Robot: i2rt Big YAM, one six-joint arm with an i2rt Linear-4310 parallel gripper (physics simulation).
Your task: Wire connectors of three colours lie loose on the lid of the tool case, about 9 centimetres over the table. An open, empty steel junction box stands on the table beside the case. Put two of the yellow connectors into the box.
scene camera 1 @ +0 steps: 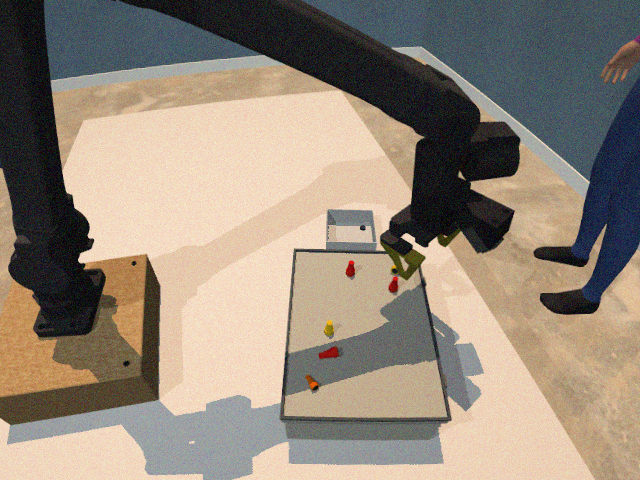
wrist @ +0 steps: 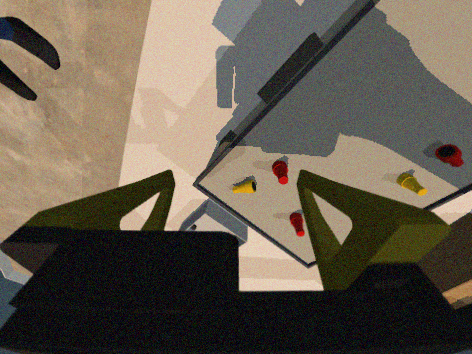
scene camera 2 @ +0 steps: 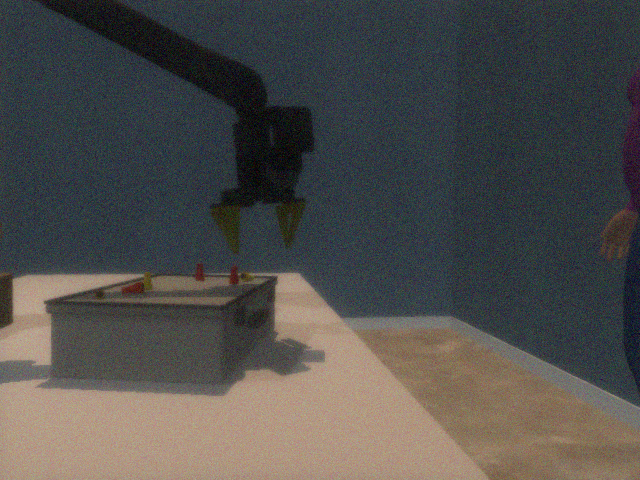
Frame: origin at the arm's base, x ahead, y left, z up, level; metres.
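Where they show: gripper, fingertip midpoint: point(scene camera 1: 423, 261) point(wrist: 235, 176) point(scene camera 2: 263, 250); arm's base, link origin: point(scene camera 1: 73, 304) point(wrist: 471, 314).
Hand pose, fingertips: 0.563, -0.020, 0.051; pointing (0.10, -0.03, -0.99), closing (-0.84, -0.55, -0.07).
Note:
Things, the pixels of their top centre, and the offset from my fingertips, as dx, dy, dz. "*": a spot on its surface instead.
- tool case lid, surface spot: point(wrist: 420, 100) * -0.100, -0.126, -0.053
- steel junction box, top centre: point(wrist: 210, 241) point(scene camera 1: 350, 225) -0.067, +0.207, -0.104
- red connector, top centre: point(scene camera 1: 328, 350) point(wrist: 462, 161) point(scene camera 2: 132, 281) -0.168, -0.113, -0.037
- orange connector, top centre: point(scene camera 1: 311, 379) -0.197, -0.152, -0.041
A yellow connector point(scene camera 1: 394, 270) point(scene camera 2: 247, 277) point(wrist: 245, 187) lies on its side near the far right corner of the tool case lid point(scene camera 1: 361, 397) point(scene camera 2: 134, 341) point(wrist: 420, 100); a finger partly hides it in scene camera 1. Another yellow connector point(scene camera 1: 328, 329) point(scene camera 2: 147, 280) point(wrist: 411, 184) stands upright nearer the lid's left edge. My gripper point(scene camera 1: 427, 260) point(scene camera 2: 262, 249) point(wrist: 235, 176) is open and empty, above the far right corner of the lid. The steel junction box point(scene camera 1: 351, 245) point(wrist: 235, 226) stands beyond the lid's far edge; no connector shows in its visible part.
Two red connectors point(scene camera 1: 350, 269) point(scene camera 1: 393, 284) stand near the lid's far edge, one close to the lying yellow one. A red connector point(scene camera 1: 329, 352) and an orange connector point(scene camera 1: 311, 382) lie nearer the front left. The arm's wooden base point(scene camera 1: 72, 377) is left. A person stands at the right.

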